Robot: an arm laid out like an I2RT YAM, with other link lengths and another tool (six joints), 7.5 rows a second.
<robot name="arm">
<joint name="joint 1" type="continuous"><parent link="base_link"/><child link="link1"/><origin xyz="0 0 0.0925" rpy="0 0 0"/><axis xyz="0 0 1"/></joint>
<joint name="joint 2" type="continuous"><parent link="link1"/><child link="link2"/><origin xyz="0.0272 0.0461 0.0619" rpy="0 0 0"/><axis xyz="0 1 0"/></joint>
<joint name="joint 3" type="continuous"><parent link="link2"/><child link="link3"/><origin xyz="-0.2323 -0.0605 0" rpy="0 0 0"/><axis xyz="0 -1 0"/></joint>
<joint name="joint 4" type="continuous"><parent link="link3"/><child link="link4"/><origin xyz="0.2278 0.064 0.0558" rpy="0 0 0"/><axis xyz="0 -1 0"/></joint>
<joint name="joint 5" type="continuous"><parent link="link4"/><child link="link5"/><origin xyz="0.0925 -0.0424 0.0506" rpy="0 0 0"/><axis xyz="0 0 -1"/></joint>
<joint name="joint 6" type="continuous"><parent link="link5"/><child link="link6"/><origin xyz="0.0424 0 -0.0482" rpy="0 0 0"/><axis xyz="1 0 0"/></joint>
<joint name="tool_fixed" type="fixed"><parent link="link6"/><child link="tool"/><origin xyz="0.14 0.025 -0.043" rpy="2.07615 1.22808 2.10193"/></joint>
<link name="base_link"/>
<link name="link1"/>
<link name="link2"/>
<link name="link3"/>
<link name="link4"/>
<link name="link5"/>
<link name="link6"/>
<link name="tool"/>
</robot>
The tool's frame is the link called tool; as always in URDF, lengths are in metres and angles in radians. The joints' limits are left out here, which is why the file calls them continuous.
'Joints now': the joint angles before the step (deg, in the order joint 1, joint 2, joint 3, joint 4, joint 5, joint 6). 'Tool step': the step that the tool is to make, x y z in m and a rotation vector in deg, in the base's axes. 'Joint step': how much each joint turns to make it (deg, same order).
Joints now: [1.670, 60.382, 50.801, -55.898, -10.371, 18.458]
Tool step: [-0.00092, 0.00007, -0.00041, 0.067, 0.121, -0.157]
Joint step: [0.000, -0.178, -0.175, -0.090, 0.001, 0.175]
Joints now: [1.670, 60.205, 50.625, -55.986, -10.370, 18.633]
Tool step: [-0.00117, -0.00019, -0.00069, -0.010, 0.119, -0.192]
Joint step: [0.001, -0.263, -0.264, -0.087, 0.086, 0.176]
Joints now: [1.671, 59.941, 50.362, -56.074, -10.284, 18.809]
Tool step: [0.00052, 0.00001, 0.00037, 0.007, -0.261, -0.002]
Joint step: [-0.001, -0.175, -0.089, 0.175, 0.001, 0.001]
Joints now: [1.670, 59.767, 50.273, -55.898, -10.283, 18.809]
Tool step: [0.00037, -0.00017, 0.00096, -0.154, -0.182, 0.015]
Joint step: [0.088, -0.088, 0.175, -0.086, 0.175, -0.001]
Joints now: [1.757, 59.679, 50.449, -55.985, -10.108, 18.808]
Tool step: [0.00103, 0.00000, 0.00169, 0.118, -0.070, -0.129]
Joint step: [-0.086, 0.172, 0.437, -0.176, -0.087, 0.089]
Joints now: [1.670, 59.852, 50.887, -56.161, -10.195, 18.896]
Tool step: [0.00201, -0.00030, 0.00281, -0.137, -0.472, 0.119]
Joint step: [0.000, 0.088, 0.613, -0.087, 0.086, -0.175]
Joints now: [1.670, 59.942, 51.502, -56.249, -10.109, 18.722]
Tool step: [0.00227, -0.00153, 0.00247, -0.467, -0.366, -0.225]
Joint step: [0.001, 0.174, 0.702, -0.176, 0.528, -0.002]
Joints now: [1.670, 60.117, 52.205, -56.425, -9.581, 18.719]
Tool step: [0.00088, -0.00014, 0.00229, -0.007, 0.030, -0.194]
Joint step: [0.002, 0.264, 0.704, -0.441, 0.091, 0.177]
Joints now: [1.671, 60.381, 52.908, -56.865, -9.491, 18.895]
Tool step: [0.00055, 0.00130, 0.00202, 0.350, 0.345, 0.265]
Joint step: [0.001, 0.701, 0.879, -0.527, -0.439, -0.085]
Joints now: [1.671, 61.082, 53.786, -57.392, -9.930, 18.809]
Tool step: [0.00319, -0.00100, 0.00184, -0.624, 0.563, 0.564]
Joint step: [0.086, 1.839, 1.839, -0.700, 0.349, -0.699]
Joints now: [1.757, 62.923, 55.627, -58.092, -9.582, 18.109]
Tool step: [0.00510, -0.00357, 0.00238, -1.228, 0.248, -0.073]
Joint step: [0.000, 1.761, 2.025, -0.619, 1.141, -0.443]
